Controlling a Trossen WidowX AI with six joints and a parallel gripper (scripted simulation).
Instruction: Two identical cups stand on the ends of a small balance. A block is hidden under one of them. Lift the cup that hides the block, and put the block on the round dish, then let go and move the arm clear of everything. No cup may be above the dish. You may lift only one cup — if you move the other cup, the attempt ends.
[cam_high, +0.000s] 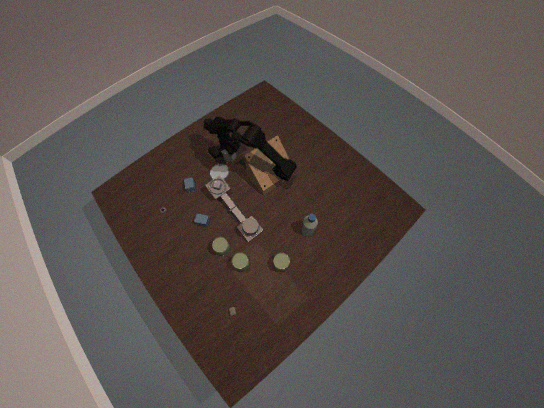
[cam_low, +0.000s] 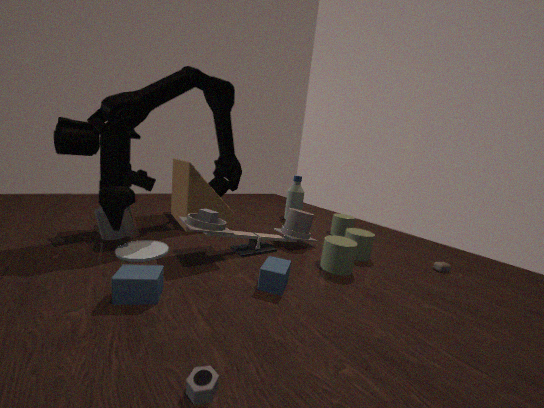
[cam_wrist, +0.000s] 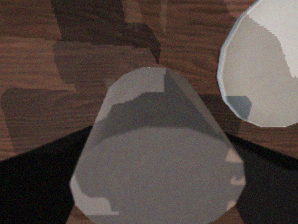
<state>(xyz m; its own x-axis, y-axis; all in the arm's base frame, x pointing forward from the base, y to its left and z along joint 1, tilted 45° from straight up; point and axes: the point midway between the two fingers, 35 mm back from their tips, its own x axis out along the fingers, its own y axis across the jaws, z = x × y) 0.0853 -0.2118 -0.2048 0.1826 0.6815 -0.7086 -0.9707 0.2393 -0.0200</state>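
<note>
Right now my gripper tip is 20 mm to the left of the grey cup and 10 mm below it. The rest, counted from my gripper tip: round dish 100 mm ahead, 30 mm to the left, 30 mm below; grey nut 450 mm ahead, 30 mm to the right, 20 mm below; grey block 190 mm ahead, 130 mm to the left, 60 mm above.
</note>
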